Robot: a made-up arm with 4 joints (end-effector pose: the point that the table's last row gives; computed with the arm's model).
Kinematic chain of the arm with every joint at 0, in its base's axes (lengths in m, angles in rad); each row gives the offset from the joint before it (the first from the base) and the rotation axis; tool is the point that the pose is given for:
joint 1: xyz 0 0 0.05 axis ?
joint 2: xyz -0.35 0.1 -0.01 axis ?
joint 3: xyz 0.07 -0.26 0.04 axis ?
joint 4: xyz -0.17 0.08 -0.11 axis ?
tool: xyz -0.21 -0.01 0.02
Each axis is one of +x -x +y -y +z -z.
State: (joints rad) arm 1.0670 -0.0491 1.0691 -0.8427
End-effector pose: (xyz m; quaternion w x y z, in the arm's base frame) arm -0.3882 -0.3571 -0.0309 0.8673 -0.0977 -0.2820 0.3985
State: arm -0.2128 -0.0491 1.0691 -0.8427
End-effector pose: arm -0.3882 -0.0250 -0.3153 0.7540 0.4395 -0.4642 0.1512
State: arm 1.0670 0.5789 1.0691 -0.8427
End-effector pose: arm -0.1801 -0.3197 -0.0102 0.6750 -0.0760 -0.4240 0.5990
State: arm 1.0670 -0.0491 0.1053 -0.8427
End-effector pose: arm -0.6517 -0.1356 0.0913 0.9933 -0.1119 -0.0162 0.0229
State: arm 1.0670 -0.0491 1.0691 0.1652
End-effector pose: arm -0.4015 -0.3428 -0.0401 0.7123 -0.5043 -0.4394 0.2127
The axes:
joint 1: -x
joint 2: -y
joint 3: -y
joint 4: -x

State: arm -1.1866 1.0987 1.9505 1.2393
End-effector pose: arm 0.0333 -0.1438 0.0387 0.0462 -0.0012 -0.3499 -0.9357
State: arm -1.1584 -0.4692 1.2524 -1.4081
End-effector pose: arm -0.4565 0.2862 -0.1858 0.2621 0.8864 -0.3787 0.0475
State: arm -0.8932 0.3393 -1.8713 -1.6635
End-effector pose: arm -0.4338 -0.3940 0.2400 0.2078 0.6901 0.6425 -0.2605
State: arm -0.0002 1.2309 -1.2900 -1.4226
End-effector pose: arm -0.7506 -0.1013 0.0250 0.7571 0.6526 0.0224 -0.0193
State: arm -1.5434 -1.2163 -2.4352 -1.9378
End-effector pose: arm 0.1052 0.1342 -0.0488 0.0426 -0.2486 0.9489 -0.1896
